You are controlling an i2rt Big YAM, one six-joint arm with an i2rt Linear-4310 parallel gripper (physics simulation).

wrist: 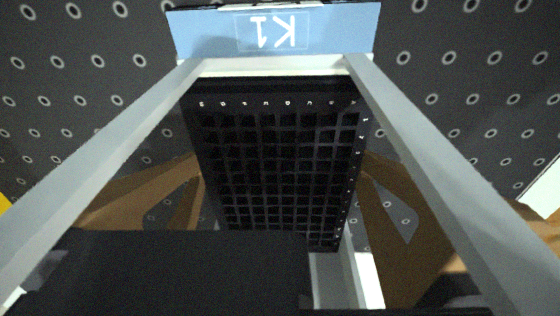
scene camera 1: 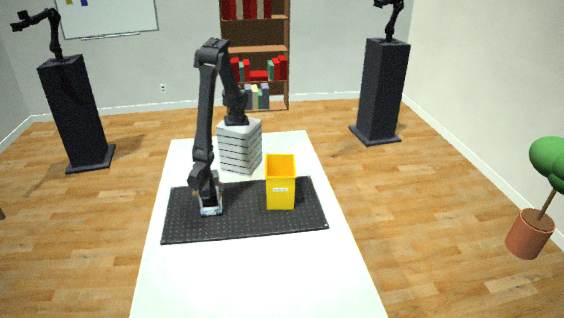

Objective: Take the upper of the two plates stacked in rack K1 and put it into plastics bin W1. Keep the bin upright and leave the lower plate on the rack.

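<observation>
The upper plate point(wrist: 280, 150), black with a grid of square wells, lies level in rack K1 point(scene camera 1: 211, 212) point(wrist: 200, 37), between its grey side rails and behind its blue front label. My gripper point(scene camera 1: 207, 193) point(wrist: 280, 157) points down over the rack, its brown fingers against the plate's two long sides; it is shut on the upper plate. The lower plate is hidden under the upper one. Plastics bin W1 point(scene camera 1: 280, 194) is yellow, open-topped and upright, to the right of the rack in the scene view; an edge of it shows at the far left of the wrist view.
Rack and bin stand on a black perforated mat point(scene camera 1: 245, 220) on a white table point(scene camera 1: 250, 270). My arm's base stands on a white slatted block point(scene camera 1: 240, 150) behind the mat. The bin's tall walls rise beside the rack. Pedestals, a bookshelf and a potted plant stand off the table.
</observation>
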